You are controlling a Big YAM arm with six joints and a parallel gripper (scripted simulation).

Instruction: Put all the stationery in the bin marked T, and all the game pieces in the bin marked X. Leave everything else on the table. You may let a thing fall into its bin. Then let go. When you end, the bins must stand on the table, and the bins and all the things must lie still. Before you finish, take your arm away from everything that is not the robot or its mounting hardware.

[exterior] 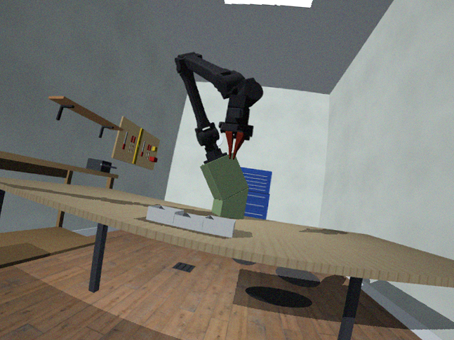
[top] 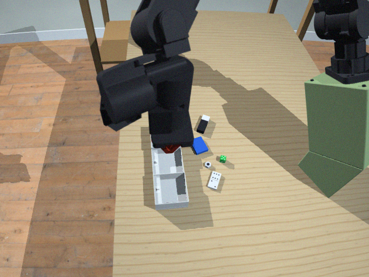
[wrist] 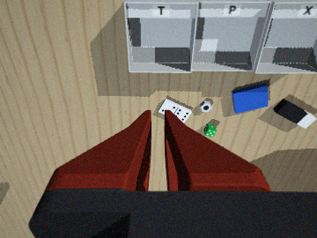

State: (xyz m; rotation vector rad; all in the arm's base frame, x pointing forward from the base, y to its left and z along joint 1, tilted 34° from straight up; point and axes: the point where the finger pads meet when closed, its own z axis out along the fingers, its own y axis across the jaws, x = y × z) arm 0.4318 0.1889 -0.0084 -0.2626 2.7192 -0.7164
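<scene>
The white domino is 13 cm behind my hand, 4 cm to the right of it and 22 cm below it. Round my hand: grey bin tray (9 cm to the right, 21 cm below); then hex nut (11 cm behind, 9 cm to the right, 22 cm below); then flat blue block (9 cm behind, 16 cm to the right, 22 cm below).
</scene>
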